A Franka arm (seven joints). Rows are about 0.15 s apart.
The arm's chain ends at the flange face. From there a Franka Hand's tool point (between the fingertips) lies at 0.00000 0.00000 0.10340 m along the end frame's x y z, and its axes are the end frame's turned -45 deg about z.
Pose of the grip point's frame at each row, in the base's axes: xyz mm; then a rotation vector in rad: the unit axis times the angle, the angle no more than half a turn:
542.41 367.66 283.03 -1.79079 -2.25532 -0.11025
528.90 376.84 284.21 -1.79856 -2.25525 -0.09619
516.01 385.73 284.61 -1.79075 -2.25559 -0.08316
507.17 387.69 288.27 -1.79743 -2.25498 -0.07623
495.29 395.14 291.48 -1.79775 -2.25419 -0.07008
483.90 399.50 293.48 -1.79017 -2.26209 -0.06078
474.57 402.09 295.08 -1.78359 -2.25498 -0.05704
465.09 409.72 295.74 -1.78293 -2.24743 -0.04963
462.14 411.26 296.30 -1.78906 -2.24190 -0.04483
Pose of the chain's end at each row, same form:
558.35 345.08 382.67 -2.51090 -1.39465 0.04202
545.08 355.26 384.03 -2.52046 -1.39296 0.05285
533.20 364.59 384.36 -2.51609 -1.39775 0.06749
524.36 367.12 388.13 -2.52315 -1.39526 0.07214
512.79 374.87 391.35 -2.52434 -1.39507 0.07815
501.78 379.88 393.41 -2.52205 -1.40621 0.08616
493.38 382.07 394.77 -2.51443 -1.40282 0.09464
484.70 389.68 395.27 -2.51263 -1.39704 0.10485
481.95 391.39 395.82 -2.51712 -1.39009 0.10964

